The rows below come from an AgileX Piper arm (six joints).
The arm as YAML. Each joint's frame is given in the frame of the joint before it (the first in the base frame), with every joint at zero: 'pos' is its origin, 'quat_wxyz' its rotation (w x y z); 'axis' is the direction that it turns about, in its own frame. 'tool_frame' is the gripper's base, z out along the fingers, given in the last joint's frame.
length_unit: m
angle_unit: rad
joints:
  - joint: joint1
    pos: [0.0, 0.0, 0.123]
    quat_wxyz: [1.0, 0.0, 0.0, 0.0]
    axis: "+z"
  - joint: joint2
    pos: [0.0, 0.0, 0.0]
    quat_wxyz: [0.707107, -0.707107, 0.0, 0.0]
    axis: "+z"
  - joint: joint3
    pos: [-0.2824, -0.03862, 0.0]
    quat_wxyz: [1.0, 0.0, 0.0, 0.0]
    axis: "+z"
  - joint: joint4
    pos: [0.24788, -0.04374, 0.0]
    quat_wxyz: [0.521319, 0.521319, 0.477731, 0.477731]
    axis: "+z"
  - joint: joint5
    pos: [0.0, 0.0, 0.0]
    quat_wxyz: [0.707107, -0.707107, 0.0, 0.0]
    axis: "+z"
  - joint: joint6
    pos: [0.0, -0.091, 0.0]
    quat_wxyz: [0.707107, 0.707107, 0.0, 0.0]
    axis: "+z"
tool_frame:
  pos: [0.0, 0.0, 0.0]
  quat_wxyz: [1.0, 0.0, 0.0, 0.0]
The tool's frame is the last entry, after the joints.
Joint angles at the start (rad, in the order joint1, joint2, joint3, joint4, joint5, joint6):
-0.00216 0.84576 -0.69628 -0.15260 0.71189 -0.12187
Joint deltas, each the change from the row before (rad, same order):
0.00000 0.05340 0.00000 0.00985 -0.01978 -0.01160
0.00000 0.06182 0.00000 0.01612 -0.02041 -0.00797
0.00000 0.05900 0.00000 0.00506 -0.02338 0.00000
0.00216 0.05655 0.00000 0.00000 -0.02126 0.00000
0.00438 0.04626 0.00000 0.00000 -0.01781 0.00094
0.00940 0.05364 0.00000 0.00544 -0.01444 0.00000
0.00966 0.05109 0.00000 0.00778 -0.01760 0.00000
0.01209 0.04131 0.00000 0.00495 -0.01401 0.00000
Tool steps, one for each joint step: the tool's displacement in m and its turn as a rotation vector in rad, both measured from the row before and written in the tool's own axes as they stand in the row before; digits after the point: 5 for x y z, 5 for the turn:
-0.00242 0.00153 0.01282 -0.01646 0.03120 -0.00915
-0.00225 0.00199 0.01497 -0.02204 0.03819 -0.00069
-0.00212 0.00115 0.01441 -0.01374 0.03356 -0.00048
-0.00169 0.00128 0.01390 -0.01165 0.03331 -0.00577
-0.00138 0.00161 0.01141 -0.01096 0.02633 -0.00582
-0.00104 0.00322 0.01323 -0.01876 0.03550 -0.00683
-0.00122 0.00335 0.01266 -0.01857 0.02987 -0.00481
-0.00105 0.00361 0.01023 -0.01598 0.02392 -0.00855

